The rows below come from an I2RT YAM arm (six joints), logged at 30 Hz.
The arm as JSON. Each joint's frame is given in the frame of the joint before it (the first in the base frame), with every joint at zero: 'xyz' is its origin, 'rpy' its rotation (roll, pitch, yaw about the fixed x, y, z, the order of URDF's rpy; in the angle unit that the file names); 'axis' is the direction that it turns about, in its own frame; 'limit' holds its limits. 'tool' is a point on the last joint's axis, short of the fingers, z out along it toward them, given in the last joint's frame.
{
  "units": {
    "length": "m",
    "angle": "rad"
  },
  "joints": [
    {
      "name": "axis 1",
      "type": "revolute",
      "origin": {
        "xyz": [
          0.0,
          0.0,
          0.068
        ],
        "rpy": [
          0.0,
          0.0,
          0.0
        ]
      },
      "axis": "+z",
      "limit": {
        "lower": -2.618,
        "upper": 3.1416
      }
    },
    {
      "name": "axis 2",
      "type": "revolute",
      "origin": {
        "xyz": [
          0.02,
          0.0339,
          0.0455
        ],
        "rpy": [
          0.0,
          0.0,
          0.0
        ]
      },
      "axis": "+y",
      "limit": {
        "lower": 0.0,
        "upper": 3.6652
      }
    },
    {
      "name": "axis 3",
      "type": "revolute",
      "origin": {
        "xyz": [
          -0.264,
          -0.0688,
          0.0
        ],
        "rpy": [
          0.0,
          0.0,
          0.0
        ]
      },
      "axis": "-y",
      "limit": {
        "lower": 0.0,
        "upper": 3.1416
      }
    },
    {
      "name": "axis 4",
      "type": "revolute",
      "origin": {
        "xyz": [
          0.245,
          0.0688,
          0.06
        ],
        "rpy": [
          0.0,
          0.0,
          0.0
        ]
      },
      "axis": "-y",
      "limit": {
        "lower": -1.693,
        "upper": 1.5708
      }
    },
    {
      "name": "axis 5",
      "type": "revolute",
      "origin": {
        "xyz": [
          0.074,
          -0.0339,
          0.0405
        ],
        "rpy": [
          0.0,
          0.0,
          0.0
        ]
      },
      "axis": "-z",
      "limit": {
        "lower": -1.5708,
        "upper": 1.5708
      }
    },
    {
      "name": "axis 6",
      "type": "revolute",
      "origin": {
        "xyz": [
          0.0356,
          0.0,
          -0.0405
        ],
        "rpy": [
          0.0,
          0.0,
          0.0
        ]
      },
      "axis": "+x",
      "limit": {
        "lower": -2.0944,
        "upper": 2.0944
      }
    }
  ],
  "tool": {
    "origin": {
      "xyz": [
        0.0,
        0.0,
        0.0
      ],
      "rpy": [
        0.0,
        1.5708,
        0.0
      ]
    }
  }
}
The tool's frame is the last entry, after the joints.
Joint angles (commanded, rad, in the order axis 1, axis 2, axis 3, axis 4, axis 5, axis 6), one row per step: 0.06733 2.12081 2.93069 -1.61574 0.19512 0.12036; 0.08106 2.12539 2.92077 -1.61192 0.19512 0.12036; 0.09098 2.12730 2.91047 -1.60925 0.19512 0.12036; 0.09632 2.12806 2.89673 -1.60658 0.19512 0.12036; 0.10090 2.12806 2.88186 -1.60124 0.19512 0.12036; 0.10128 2.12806 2.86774 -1.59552 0.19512 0.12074; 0.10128 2.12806 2.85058 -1.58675 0.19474 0.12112; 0.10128 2.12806 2.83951 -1.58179 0.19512 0.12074; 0.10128 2.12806 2.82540 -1.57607 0.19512 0.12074; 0.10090 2.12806 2.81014 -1.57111 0.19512 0.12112; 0.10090 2.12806 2.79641 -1.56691 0.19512 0.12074; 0.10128 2.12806 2.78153 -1.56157 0.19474 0.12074; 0.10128 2.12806 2.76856 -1.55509 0.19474 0.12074; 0.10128 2.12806 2.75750 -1.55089 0.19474 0.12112; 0.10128 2.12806 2.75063 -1.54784 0.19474 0.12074
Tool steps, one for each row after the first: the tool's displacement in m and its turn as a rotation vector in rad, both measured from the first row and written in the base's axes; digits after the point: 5 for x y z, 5 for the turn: 0.00306 0.00519 -0.00328 -0.00079 0.01065 0.01373; 0.00512 0.00899 -0.00584 -0.00160 0.02016 0.02365; 0.00729 0.01115 -0.00874 -0.00262 0.03194 0.02899; 0.00953 0.01307 -0.01145 -0.00349 0.04143 0.03357; 0.01179 0.01344 -0.01402 -0.00395 0.04975 0.03367; 0.01466 0.01374 -0.01706 -0.00412 0.05808 0.03364; 0.01642 0.01391 -0.01910 -0.00518 0.06420 0.03366; 0.01859 0.01413 -0.02177 -0.00588 0.07256 0.03366; 0.02081 0.01421 -0.02478 -0.00648 0.08277 0.03299; 0.02274 0.01441 -0.02754 -0.00754 0.09232 0.03327; 0.02484 0.01478 -0.03052 -0.00807 0.10185 0.03389; 0.02681 0.01498 -0.03302 -0.00862 0.10832 0.03388; 0.02835 0.01514 -0.03526 -0.00895 0.11510 0.03359; 0.02933 0.01524 -0.03663 -0.00952 0.11896 0.03387
